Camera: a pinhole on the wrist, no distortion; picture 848 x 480 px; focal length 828.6 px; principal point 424.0 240.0 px. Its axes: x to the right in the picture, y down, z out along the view. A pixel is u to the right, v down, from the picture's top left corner.
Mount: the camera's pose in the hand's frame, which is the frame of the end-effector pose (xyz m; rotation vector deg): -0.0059 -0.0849 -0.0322 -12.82 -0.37 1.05
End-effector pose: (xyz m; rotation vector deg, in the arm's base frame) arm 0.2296 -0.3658 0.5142 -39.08 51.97 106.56
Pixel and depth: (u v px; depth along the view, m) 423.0 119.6 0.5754
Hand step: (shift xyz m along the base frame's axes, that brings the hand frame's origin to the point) -0.0035 0.4529 0.3100
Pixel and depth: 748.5 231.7 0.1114
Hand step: 0.0334 0.0990 -0.0022
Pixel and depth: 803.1 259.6 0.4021
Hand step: -0.1162 0.3738 0.0780
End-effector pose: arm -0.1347 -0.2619 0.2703 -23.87 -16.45 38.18
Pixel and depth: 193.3 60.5 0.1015
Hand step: -0.0085 -0.0622 0.0974
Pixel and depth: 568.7 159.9 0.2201
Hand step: -0.0189 0.0327 0.1943
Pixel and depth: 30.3 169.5 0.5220
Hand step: -0.3717 -0.0432 0.4029
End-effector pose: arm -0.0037 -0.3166 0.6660 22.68 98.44 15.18
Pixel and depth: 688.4 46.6 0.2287
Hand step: 0.1797 -0.0597 -0.1300
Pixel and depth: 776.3 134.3 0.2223
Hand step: 0.1677 -0.0292 -0.1378
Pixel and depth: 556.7 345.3 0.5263
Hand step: 0.4583 0.0991 -0.1129
